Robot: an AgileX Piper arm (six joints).
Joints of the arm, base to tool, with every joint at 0 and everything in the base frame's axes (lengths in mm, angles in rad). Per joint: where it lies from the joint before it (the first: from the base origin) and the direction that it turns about. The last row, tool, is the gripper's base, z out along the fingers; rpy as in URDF.
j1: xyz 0 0 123 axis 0 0 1
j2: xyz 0 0 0 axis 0 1 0
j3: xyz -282.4 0 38.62 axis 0 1 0
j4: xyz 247.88 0 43.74 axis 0.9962 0 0.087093
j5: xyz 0 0 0 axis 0 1 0
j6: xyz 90.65 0 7.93 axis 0.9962 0 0.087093
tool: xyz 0 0 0 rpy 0 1.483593 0
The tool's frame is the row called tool.
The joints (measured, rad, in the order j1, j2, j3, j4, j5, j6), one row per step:
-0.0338 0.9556 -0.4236 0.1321 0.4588 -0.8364
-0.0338 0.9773 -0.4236 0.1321 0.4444 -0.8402
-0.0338 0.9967 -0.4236 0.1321 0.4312 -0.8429
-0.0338 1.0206 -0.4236 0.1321 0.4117 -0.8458
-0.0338 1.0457 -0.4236 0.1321 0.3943 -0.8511
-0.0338 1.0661 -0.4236 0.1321 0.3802 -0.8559
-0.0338 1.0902 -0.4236 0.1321 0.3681 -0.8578
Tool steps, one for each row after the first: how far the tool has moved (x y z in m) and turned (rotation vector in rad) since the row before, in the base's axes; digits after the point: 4 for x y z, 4 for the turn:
0.0030 -0.0003 -0.0027 -0.0029 0.0073 0.0013
0.0027 -0.0002 -0.0025 -0.0022 0.0062 0.0006
0.0035 -0.0003 -0.0030 -0.0028 0.0045 0.0000
0.0034 -0.0003 -0.0034 -0.0041 0.0077 0.0022
0.0027 -0.0002 -0.0028 -0.0036 0.0063 0.0023
0.0027 -0.0002 -0.0036 -0.0016 0.0121 0.0002

